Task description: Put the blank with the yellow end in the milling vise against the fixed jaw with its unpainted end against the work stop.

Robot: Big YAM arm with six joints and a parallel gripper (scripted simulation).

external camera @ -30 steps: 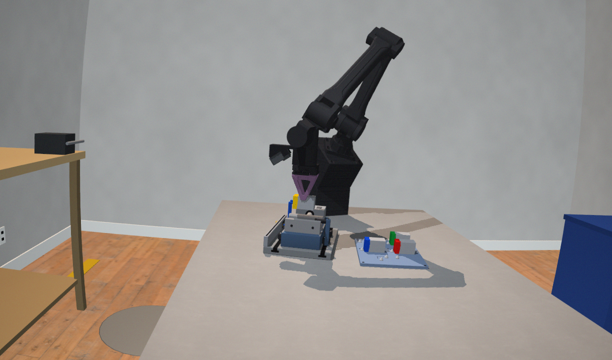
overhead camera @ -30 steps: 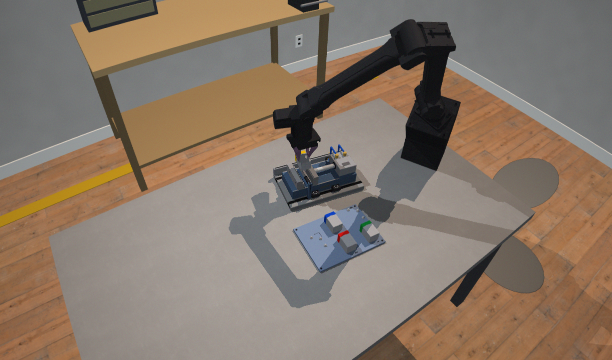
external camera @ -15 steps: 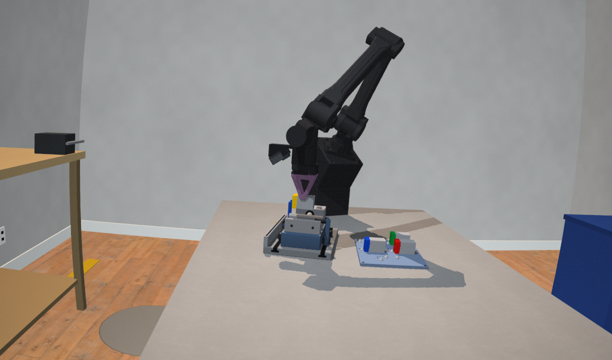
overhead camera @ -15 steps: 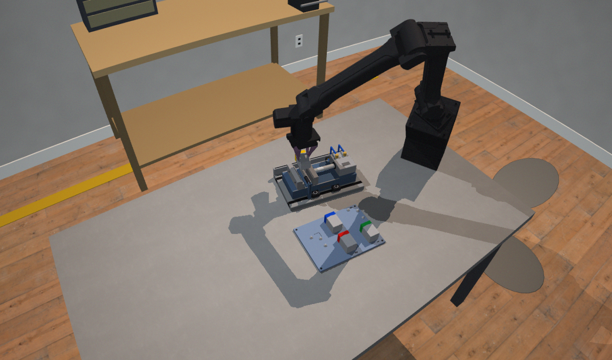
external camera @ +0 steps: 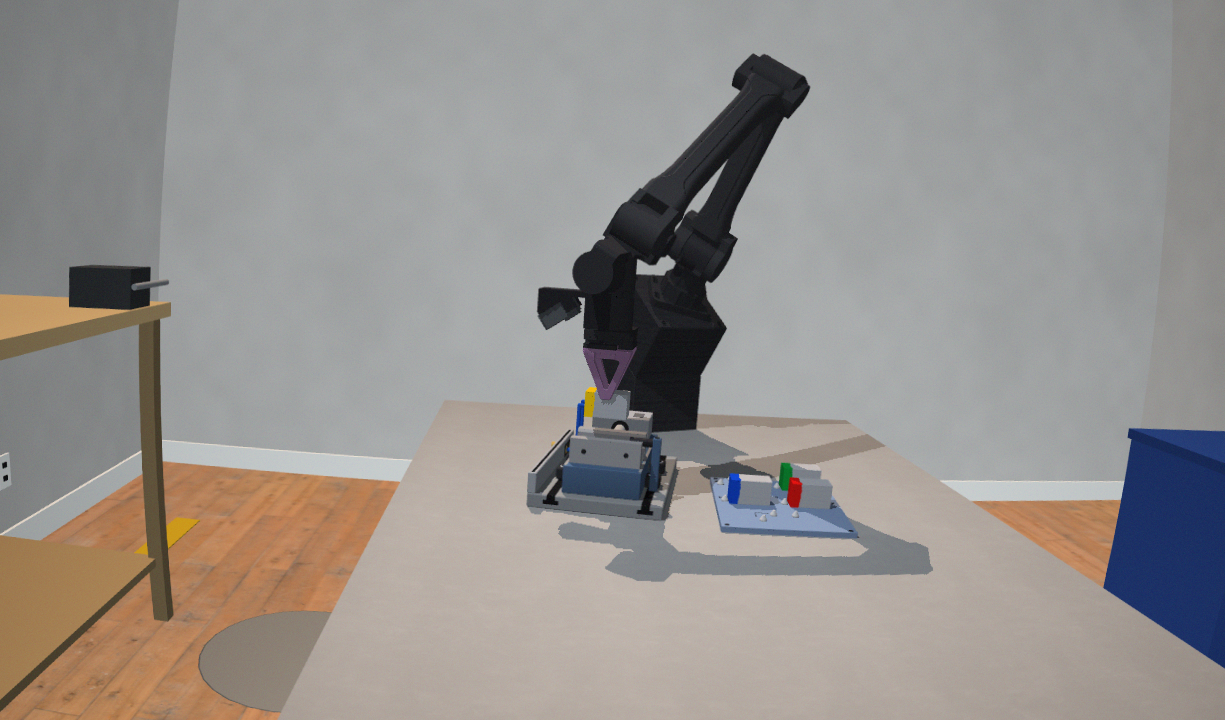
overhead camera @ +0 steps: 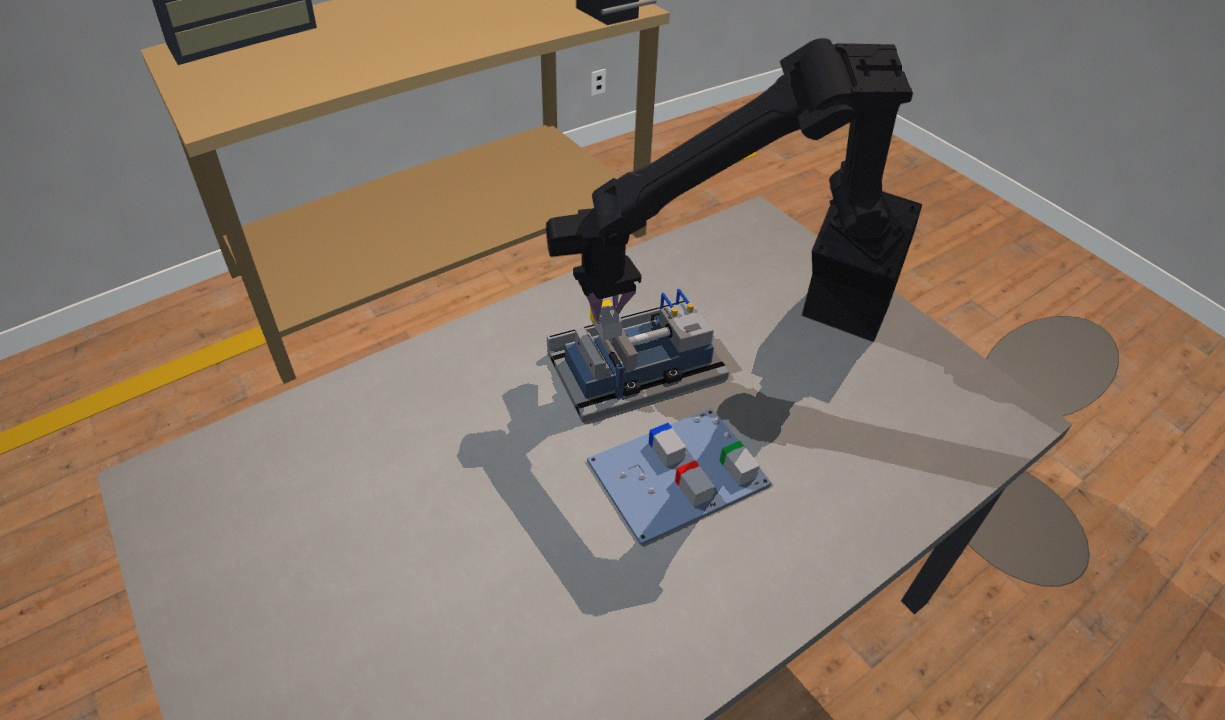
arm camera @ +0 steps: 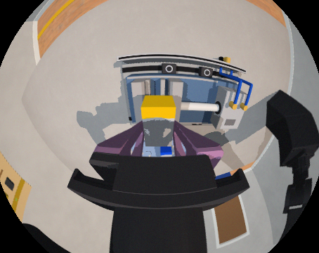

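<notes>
Now: hand 20 mm above the yellow-ended blank. Round my hand: blue plate (260 mm to the left, 150 mm below, 30 mm ahead); blue-ended blank (220 mm to the left, 130 mm below, 20 mm ahead); red-ended blank (310 mm to the left, 130 mm below, 30 mm ahead).
</notes>
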